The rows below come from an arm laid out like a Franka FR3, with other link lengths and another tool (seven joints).
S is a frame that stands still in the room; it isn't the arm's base.
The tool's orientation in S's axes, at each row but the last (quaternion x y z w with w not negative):
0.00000 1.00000 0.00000 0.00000
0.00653 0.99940 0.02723 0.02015
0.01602 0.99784 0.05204 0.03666
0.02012 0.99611 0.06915 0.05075
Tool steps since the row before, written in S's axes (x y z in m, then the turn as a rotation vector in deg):
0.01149 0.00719 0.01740 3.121 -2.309 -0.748
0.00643 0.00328 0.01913 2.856 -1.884 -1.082
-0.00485 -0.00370 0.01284 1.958 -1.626 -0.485
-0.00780 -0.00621 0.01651 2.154 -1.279 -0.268
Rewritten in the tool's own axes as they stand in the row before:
-0.01149 0.00719 -0.01740 -3.121 -2.309 0.748
-0.00714 0.00440 -0.01865 -2.837 -1.906 1.094
0.00378 -0.00247 -0.01348 -1.975 -1.612 0.461
0.00584 -0.00410 -0.01792 -2.175 -1.232 0.314

